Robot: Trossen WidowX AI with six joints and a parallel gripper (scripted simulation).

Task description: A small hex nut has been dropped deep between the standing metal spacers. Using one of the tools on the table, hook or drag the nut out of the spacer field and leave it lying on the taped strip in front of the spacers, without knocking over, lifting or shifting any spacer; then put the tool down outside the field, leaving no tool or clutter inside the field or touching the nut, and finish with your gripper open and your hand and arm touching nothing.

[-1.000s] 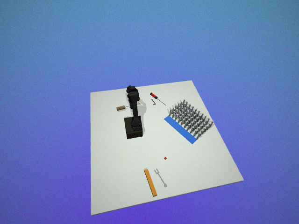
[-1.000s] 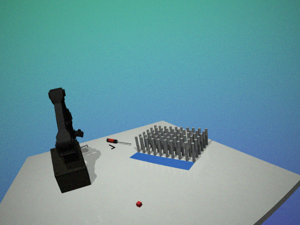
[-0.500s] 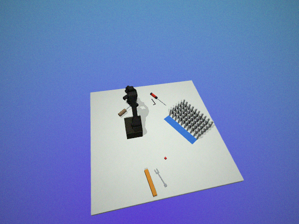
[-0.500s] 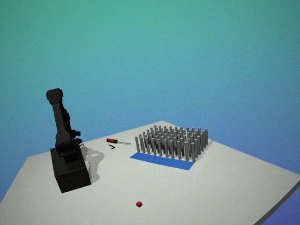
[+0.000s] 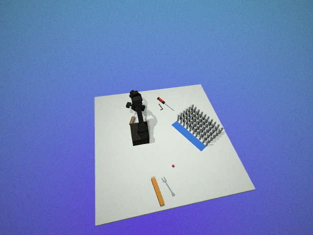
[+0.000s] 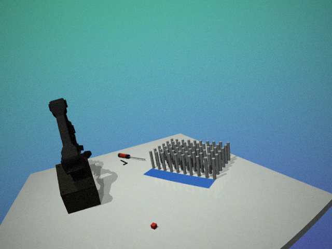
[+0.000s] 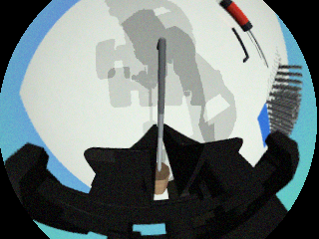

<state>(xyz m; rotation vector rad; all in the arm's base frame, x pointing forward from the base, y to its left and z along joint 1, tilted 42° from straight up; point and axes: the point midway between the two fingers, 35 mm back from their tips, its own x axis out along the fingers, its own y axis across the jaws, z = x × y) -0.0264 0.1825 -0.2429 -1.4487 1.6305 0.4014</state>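
Now: gripper tip 1 cm past the grey rod tool, 2 cm to the left of it and 1 cm below it. Round my gripper tip: grey wrench 19 cm ahead, 78 cm to the right, 6 cm below; blue taped strip 49 cm ahead, 32 cm to the right, 7 cm below; small red cube 27 cm ahead, 62 cm to the right, 6 cm below.
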